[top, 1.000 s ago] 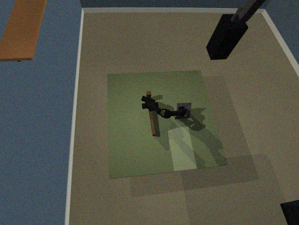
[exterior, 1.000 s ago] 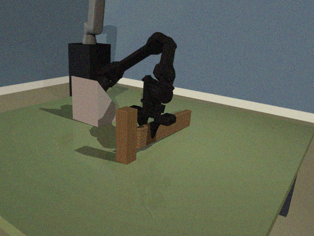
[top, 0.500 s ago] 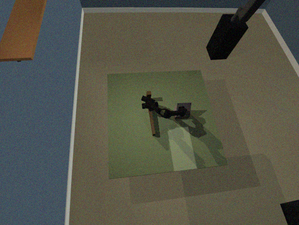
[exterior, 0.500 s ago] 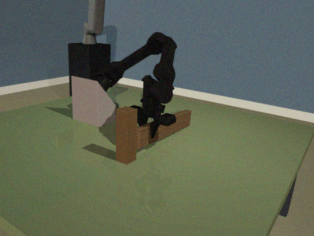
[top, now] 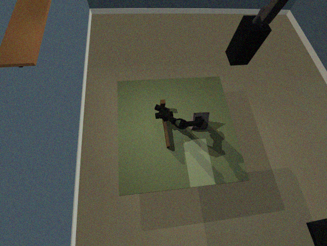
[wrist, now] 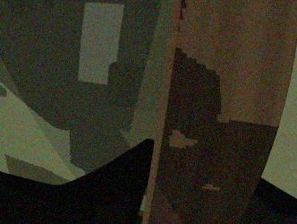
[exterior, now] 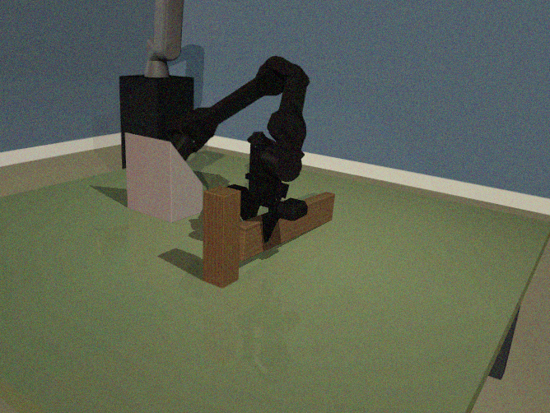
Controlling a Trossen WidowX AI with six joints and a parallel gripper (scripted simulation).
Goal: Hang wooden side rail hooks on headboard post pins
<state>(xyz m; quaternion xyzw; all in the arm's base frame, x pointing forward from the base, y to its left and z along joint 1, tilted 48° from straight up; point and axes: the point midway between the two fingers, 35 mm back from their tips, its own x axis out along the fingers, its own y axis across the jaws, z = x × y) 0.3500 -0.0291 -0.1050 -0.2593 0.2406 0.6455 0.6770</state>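
The wooden headboard post lies 130 mm to the right of my gripper tip and 40 mm above it.
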